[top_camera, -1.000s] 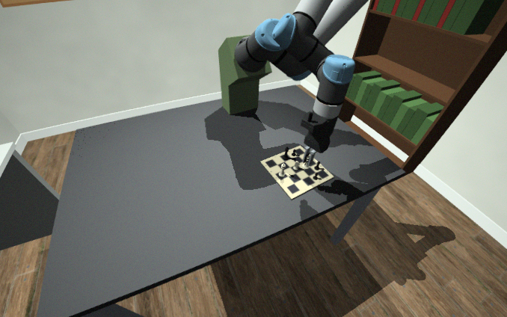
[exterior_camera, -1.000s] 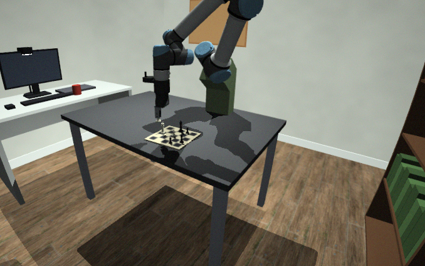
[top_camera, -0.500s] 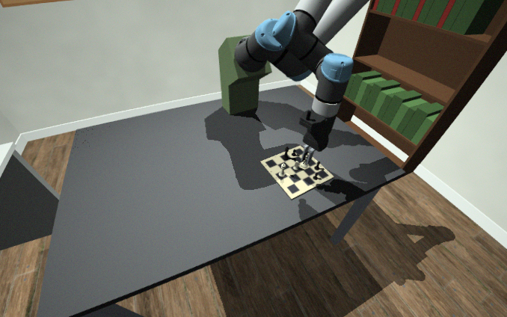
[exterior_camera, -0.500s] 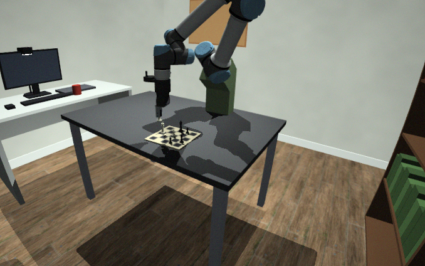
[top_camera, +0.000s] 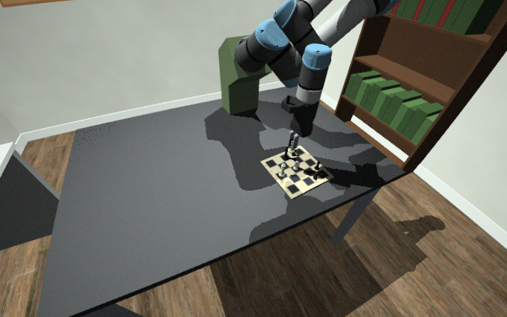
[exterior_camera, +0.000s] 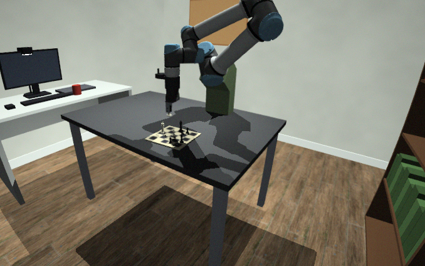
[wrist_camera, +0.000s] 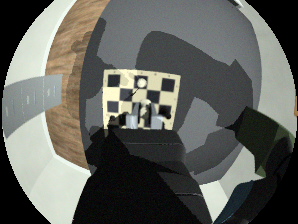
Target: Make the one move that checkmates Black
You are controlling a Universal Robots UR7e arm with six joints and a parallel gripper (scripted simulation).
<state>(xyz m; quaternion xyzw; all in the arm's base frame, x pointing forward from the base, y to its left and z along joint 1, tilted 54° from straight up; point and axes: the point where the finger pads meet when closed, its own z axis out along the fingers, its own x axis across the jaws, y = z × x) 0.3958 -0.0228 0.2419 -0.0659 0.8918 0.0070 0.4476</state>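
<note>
My gripper is now 11 cm above the white piece, 3 cm to the left of it and 2 cm short of it. Also, from my hand: chessboard (15 cm below, 4 cm to the left, 1 cm ahead); then black piece (11 cm below, 6 cm behind, 2 cm to the left).
</note>
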